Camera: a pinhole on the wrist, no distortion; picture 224 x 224 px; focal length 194.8 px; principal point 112.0 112.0 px. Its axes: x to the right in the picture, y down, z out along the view. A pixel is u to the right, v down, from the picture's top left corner.
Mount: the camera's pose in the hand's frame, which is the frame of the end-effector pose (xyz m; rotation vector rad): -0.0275 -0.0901 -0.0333 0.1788 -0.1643 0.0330
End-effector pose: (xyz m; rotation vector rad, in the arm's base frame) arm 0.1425 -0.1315 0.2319 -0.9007 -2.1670 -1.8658
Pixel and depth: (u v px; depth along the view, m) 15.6 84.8 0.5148
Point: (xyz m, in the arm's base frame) 0.4083 0.1192 -0.2480
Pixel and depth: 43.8 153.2 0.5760
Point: 0.5027 0.2353 -0.1007
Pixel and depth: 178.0 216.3 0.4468
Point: 0.2716 0.3235 0.2058
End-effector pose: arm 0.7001 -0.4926 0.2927 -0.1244 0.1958 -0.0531
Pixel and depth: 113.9 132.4 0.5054
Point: 0.6834 -0.5582 0.7842
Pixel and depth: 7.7 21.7 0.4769
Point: 0.4149 -0.8233 0.7490
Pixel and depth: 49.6 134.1 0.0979
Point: 0.6346 -0.5773 0.3763
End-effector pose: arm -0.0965 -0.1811 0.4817 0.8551 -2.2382 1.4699
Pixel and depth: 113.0 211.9 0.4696
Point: -0.0274 -0.5521 0.1816
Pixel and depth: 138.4 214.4 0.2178
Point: -0.0463 -0.3586 0.3873
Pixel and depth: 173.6 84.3 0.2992
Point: 0.0197 -0.4813 0.5142
